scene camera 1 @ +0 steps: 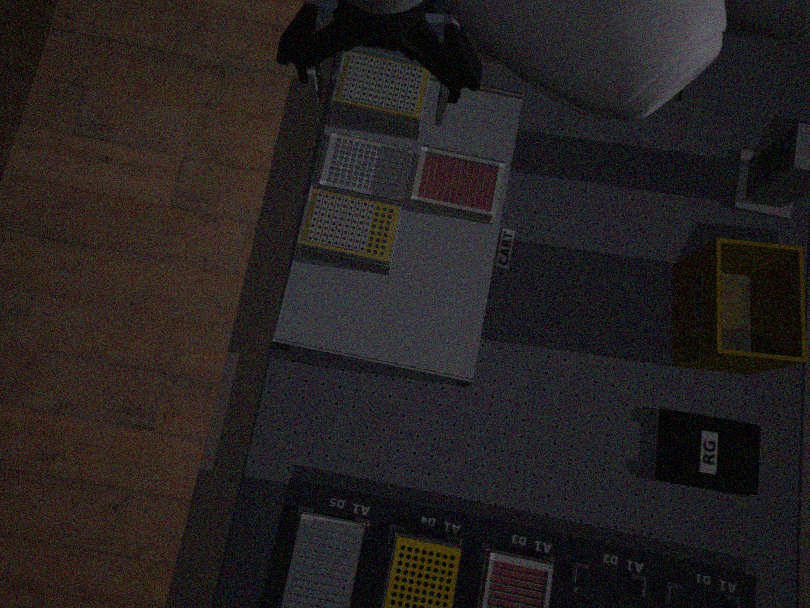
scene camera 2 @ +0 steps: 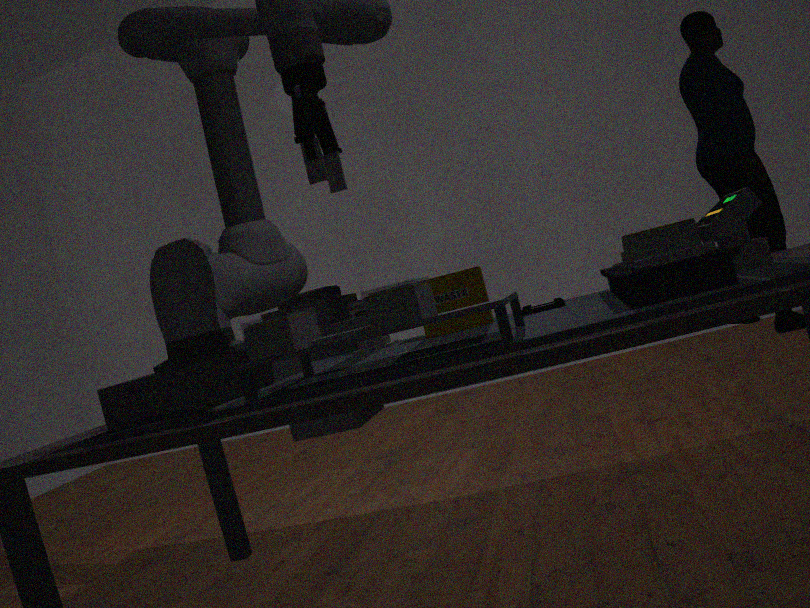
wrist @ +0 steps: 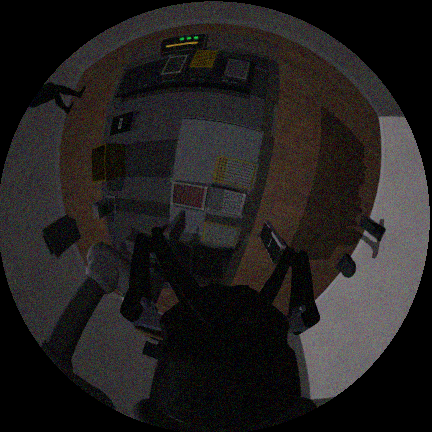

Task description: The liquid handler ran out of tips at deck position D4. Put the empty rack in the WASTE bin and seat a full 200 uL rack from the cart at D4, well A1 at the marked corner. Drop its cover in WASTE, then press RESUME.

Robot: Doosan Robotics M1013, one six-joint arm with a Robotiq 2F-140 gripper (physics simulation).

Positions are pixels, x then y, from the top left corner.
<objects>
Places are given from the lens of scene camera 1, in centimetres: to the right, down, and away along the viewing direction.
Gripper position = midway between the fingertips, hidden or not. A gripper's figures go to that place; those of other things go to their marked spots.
my gripper (scene camera 1: 378, 104): -3, -22, 76
cart (scene camera 1: 427, 315): 3, 2, 98
</objects>
